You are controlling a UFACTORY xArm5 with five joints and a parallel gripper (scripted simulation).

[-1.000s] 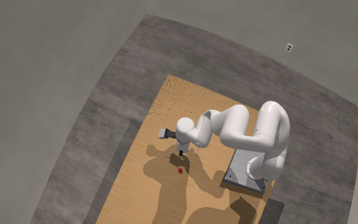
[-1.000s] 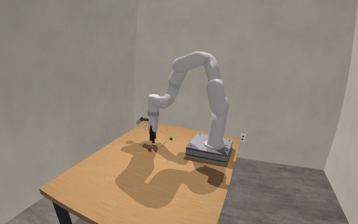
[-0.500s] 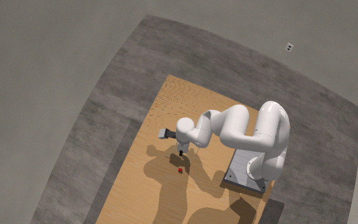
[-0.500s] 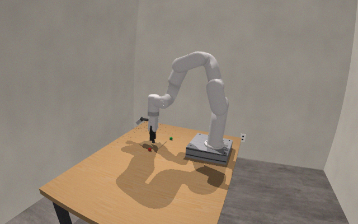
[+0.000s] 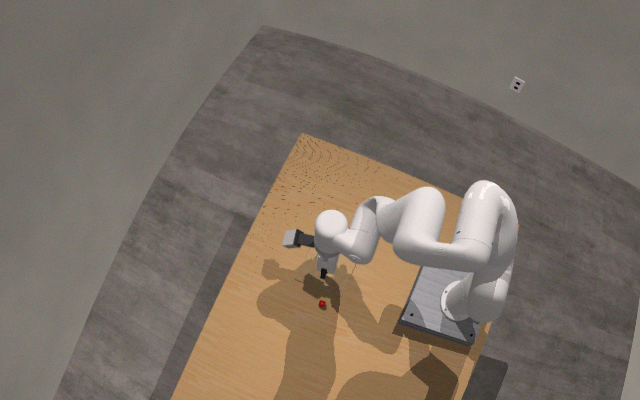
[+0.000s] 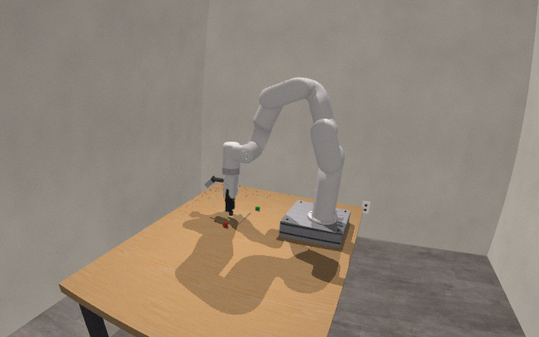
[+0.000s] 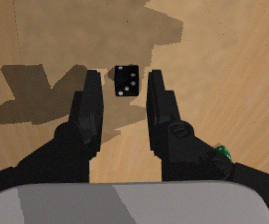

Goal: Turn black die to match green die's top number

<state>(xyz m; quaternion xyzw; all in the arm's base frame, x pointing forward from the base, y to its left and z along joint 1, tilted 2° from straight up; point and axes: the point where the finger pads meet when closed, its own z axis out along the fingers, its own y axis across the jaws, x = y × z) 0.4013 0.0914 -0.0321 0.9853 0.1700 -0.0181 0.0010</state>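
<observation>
The black die is 3 cm below my hand. Round my hand: tan mat: 4 cm below; red die: 10 cm to the left, 5 cm behind, 4 cm below; green die: 13 cm to the right, 7 cm behind, 4 cm below.
</observation>
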